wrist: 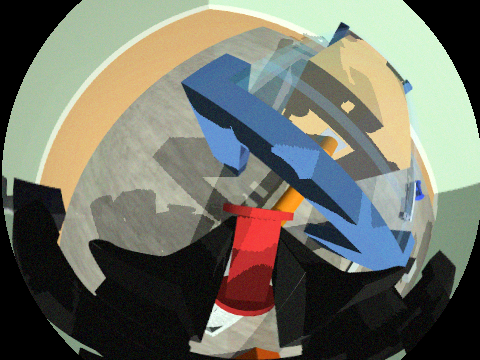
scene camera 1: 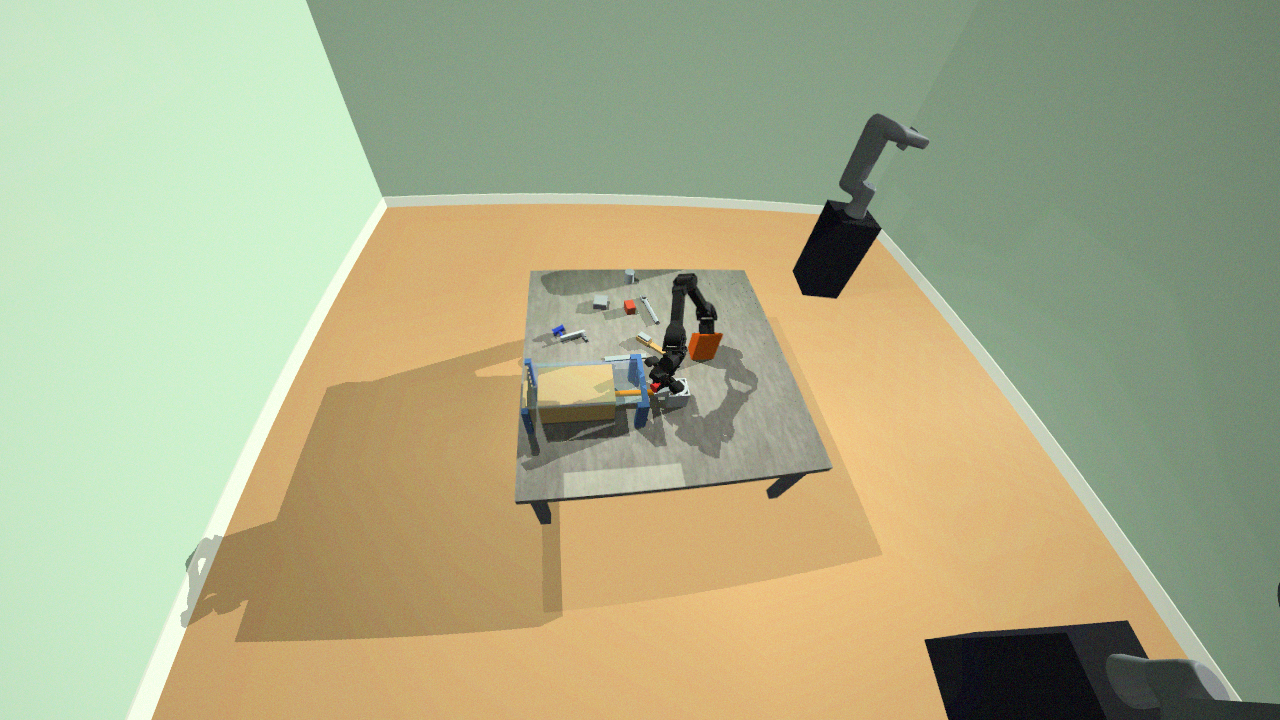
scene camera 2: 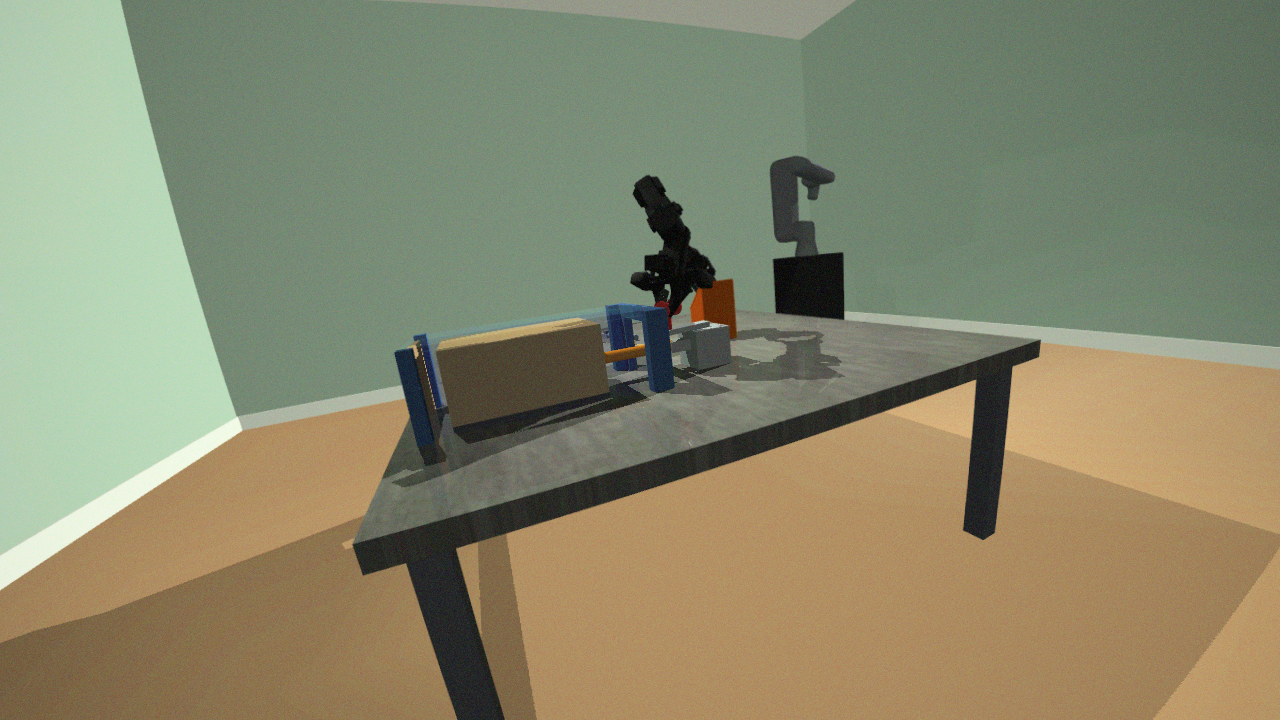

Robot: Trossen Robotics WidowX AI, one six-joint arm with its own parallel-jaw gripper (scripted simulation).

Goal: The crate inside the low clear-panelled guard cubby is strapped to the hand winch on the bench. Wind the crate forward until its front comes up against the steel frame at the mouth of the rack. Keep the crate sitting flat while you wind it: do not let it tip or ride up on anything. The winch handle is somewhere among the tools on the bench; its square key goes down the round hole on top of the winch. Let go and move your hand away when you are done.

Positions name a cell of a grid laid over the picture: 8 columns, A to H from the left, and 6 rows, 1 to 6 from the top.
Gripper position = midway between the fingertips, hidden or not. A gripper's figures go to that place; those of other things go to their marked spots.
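Labels:
I find my gripper (wrist: E4) at 0.10 m from the lens, while a red knob (wrist: E5) is 0.08 m from the lens.

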